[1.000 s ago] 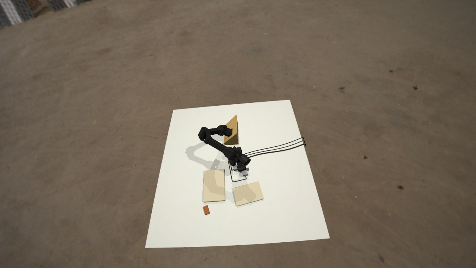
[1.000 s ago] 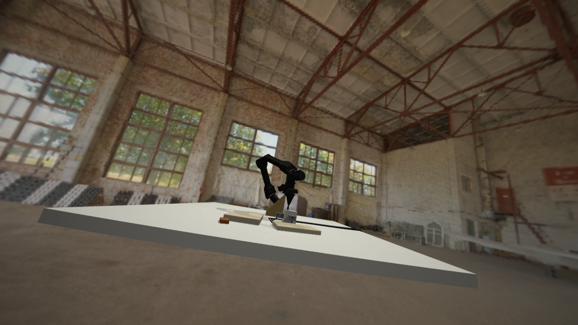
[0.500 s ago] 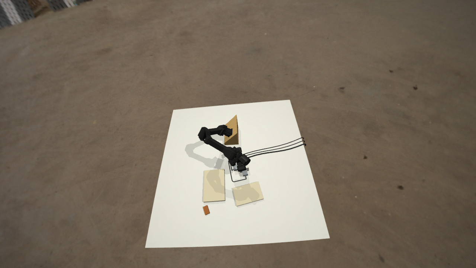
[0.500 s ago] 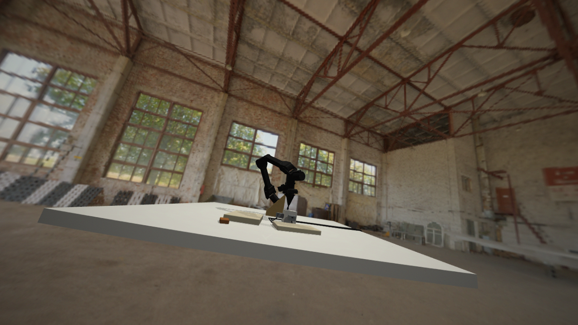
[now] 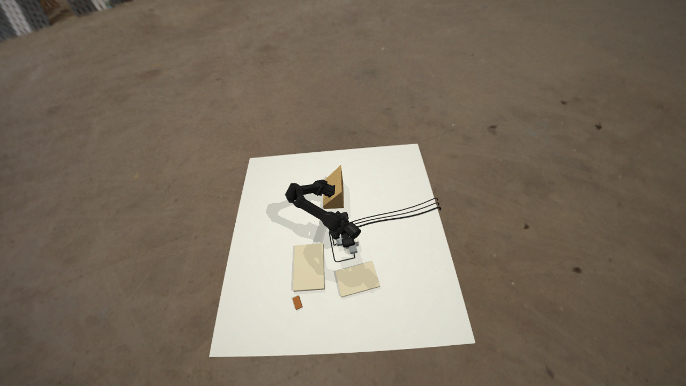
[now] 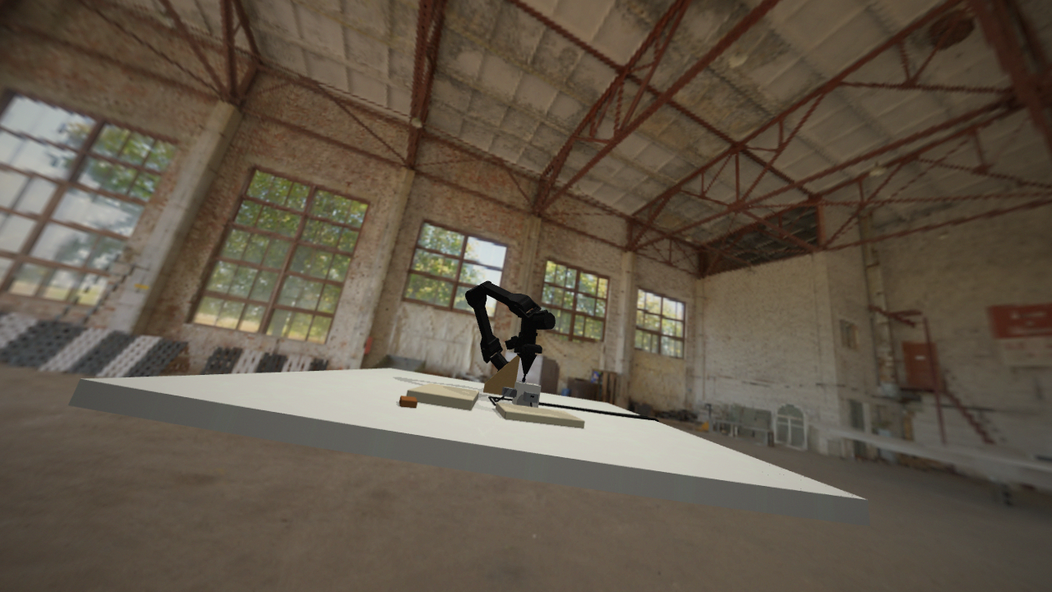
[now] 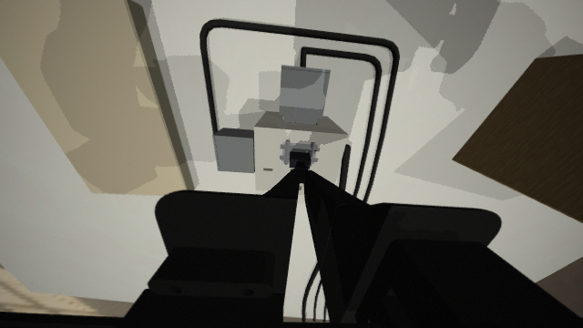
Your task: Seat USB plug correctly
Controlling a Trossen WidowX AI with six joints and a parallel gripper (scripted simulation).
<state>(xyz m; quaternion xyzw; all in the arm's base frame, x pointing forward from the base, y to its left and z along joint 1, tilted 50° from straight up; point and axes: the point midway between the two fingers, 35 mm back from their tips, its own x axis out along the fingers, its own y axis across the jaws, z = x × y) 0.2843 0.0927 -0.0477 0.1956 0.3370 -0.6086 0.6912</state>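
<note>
My gripper tip is now 2 cm above the black USB plug. The rest, counted from my gripper tip: orange block 34 cm ahead, 26 cm to the right, 10 cm below.
</note>
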